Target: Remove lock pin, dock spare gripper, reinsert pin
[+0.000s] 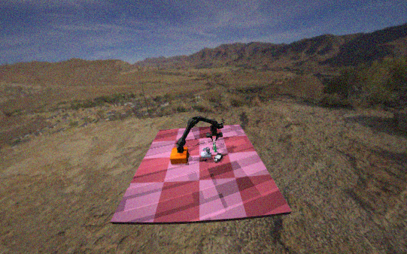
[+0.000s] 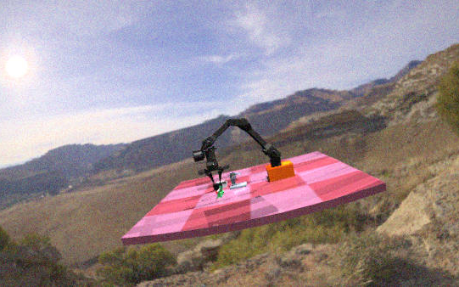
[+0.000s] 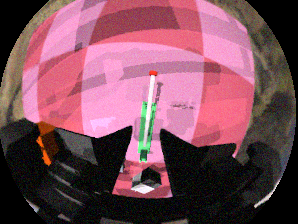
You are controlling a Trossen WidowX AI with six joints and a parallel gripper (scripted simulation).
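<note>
The spare gripper is 220 mm to the right of my gripper tip, 60 mm below it and 50 mm ahead of it. Also, from my gripper tip: socket 160 mm to the right, 80 mm behind, 40 mm below.
</note>
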